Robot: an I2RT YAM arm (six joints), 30 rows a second.
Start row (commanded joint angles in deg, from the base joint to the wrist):
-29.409, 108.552, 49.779, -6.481, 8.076, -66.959
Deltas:
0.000, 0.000, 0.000, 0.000, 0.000, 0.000
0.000, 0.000, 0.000, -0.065, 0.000, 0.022
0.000, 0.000, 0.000, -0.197, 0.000, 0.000
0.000, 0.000, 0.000, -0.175, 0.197, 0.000
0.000, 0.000, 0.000, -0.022, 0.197, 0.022
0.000, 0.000, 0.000, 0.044, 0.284, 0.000
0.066, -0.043, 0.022, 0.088, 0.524, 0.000
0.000, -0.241, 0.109, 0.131, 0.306, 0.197
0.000, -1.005, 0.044, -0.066, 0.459, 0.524
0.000, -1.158, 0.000, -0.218, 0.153, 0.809
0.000, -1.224, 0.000, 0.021, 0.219, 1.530
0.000, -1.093, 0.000, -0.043, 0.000, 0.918
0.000, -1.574, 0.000, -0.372, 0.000, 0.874
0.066, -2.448, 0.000, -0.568, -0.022, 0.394
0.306, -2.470, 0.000, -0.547, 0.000, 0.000
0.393, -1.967, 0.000, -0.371, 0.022, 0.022
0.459, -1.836, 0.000, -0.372, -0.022, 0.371
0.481, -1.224, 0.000, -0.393, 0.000, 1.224
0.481, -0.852, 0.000, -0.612, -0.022, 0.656
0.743, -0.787, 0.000, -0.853, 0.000, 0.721
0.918, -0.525, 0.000, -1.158, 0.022, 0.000
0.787, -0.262, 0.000, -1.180, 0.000, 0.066
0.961, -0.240, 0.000, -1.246, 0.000, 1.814
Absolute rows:
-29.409, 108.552, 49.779, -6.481, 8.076, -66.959
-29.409, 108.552, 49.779, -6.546, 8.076, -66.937
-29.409, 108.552, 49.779, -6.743, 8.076, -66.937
-29.409, 108.552, 49.779, -6.918, 8.273, -66.937
-29.409, 108.552, 49.779, -6.940, 8.470, -66.915
-29.409, 108.552, 49.779, -6.896, 8.754, -66.915
-29.343, 108.509, 49.801, -6.808, 9.278, -66.915
-29.343, 108.268, 49.910, -6.677, 9.584, -66.718
-29.343, 107.263, 49.954, -6.743, 10.043, -66.194
-29.343, 106.105, 49.954, -6.961, 10.196, -65.385
-29.343, 104.881, 49.954, -6.940, 10.415, -63.855
-29.343, 103.788, 49.954, -6.983, 10.415, -62.937
-29.343, 102.214, 49.954, -7.355, 10.415, -62.063
-29.277, 99.766, 49.954, -7.923, 10.393, -61.669
-28.971, 97.296, 49.954, -8.470, 10.393, -61.669
-28.578, 95.329, 49.954, -8.841, 10.415, -61.647
-28.119, 93.493, 49.954, -9.213, 10.393, -61.276
-27.638, 92.269, 49.954, -9.606, 10.393, -60.052
-27.157, 91.417, 49.954, -10.218, 10.371, -59.396
-26.414, 90.630, 49.954, -11.071, 10.371, -58.675
-25.496, 90.105, 49.954, -12.229, 10.393, -58.675
-24.709, 89.843, 49.954, -13.409, 10.393, -58.609
-23.748, 89.603, 49.954, -14.655, 10.393, -56.795

